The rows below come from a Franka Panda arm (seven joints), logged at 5 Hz.
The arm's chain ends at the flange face. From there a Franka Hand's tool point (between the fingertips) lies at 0.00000 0.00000 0.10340 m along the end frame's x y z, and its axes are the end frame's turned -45 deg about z.
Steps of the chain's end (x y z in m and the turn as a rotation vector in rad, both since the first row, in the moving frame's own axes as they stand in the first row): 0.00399, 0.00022, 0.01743, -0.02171, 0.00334, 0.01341; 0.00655, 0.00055, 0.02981, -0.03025, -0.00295, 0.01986
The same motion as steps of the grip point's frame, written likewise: 0.00131, 0.00480, 0.01741, -0.01771, -0.01299, 0.01341; 0.00180, 0.00699, 0.02976, -0.01930, -0.02348, 0.01986
